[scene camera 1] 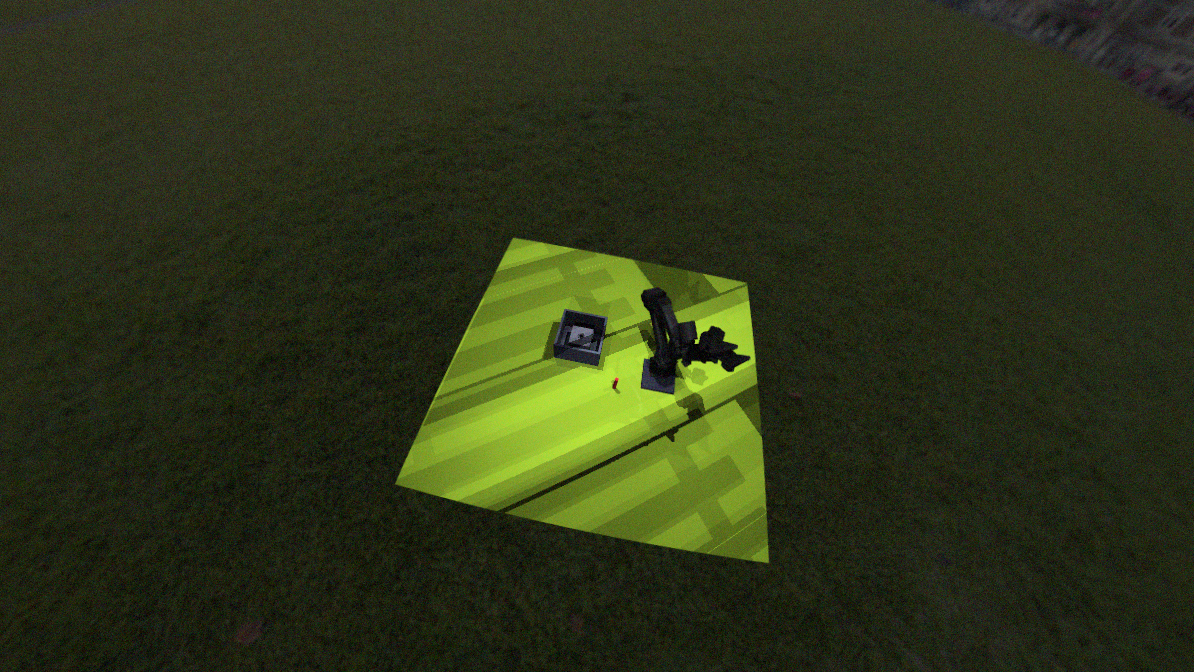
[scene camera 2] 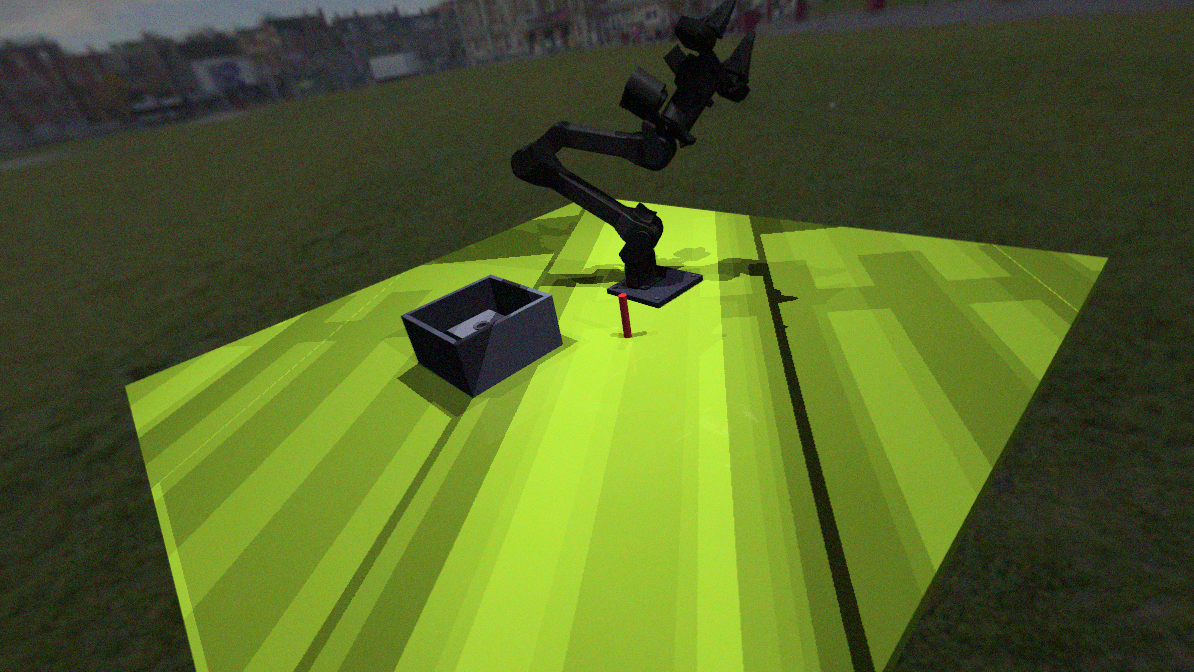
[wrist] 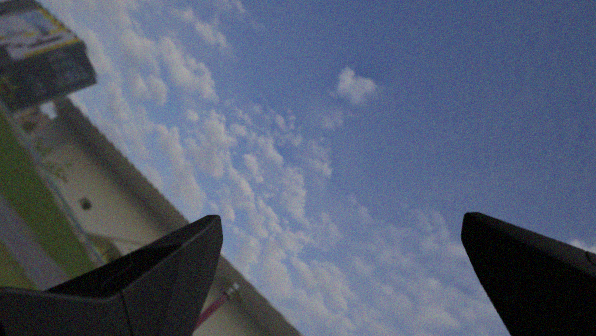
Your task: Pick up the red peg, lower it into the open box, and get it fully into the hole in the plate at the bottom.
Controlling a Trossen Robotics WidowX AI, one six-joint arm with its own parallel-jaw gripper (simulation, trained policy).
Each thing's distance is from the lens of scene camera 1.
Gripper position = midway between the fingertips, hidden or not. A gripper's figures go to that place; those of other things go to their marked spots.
my gripper [scene camera 1: 744, 352]: 1.04 m
dark box [scene camera 1: 569, 318]: 1.47 m
